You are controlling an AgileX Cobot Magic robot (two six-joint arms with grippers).
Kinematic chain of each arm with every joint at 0, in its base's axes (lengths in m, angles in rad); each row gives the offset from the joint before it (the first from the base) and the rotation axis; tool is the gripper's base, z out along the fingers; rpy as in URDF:
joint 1: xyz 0 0 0.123 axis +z
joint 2: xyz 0 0 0 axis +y
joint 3: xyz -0.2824 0 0.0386 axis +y
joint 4: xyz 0.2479 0 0.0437 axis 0.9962 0 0.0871
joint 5: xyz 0 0 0 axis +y
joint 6: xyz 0.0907 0 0.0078 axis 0.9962 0 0.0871
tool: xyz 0 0 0 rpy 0 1.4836 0
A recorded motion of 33 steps. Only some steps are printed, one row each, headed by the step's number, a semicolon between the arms.
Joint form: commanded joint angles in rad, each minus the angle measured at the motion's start. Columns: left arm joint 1, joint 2, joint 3, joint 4, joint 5, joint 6; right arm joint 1, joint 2, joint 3, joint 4, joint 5, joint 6.
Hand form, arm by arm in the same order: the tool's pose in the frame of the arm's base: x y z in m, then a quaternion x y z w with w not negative. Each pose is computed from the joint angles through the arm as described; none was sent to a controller.
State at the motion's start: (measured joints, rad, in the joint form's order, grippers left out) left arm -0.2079 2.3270 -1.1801 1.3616 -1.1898 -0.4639; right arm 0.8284 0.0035 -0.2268 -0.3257 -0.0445 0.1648
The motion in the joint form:
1: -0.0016 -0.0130 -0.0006 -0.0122 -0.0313 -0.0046; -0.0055 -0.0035 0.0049 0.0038 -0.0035 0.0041
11: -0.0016 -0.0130 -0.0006 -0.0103 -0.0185 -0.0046; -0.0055 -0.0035 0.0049 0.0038 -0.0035 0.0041
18: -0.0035 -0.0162 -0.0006 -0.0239 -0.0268 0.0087; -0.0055 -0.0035 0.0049 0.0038 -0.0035 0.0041
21: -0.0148 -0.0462 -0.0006 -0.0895 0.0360 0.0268; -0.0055 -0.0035 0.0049 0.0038 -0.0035 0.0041
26: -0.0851 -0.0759 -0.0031 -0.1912 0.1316 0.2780; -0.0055 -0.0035 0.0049 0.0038 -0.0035 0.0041
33: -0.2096 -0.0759 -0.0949 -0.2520 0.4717 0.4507; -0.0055 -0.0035 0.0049 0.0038 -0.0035 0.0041
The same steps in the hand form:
1: 0.3700 -0.1639 0.0811 0.51746 0.57344 -0.39997 0.49339; 0.0230 0.0267 0.2903 -0.27324 0.50173 0.27402 0.77364
11: 0.3704 -0.1637 0.0800 0.51905 0.57711 -0.39543 0.49109; 0.0230 0.0267 0.2903 -0.27324 0.50173 0.27402 0.77364
18: 0.3709 -0.1645 0.0825 0.51800 0.57177 -0.39436 0.49923; 0.0230 0.0267 0.2903 -0.27324 0.50173 0.27402 0.77364
21: 0.3775 -0.1670 0.0925 0.50817 0.58511 -0.36176 0.51821; 0.0230 0.0267 0.2903 -0.27324 0.50173 0.27402 0.77364
26: 0.3772 -0.1900 0.1021 0.56684 0.53660 -0.26955 0.56400; 0.0230 0.0267 0.2903 -0.27324 0.50173 0.27402 0.77364
33: 0.3866 -0.2301 0.1009 0.64649 0.53114 -0.12632 0.53290; 0.0230 0.0267 0.2903 -0.27324 0.50173 0.27402 0.77364

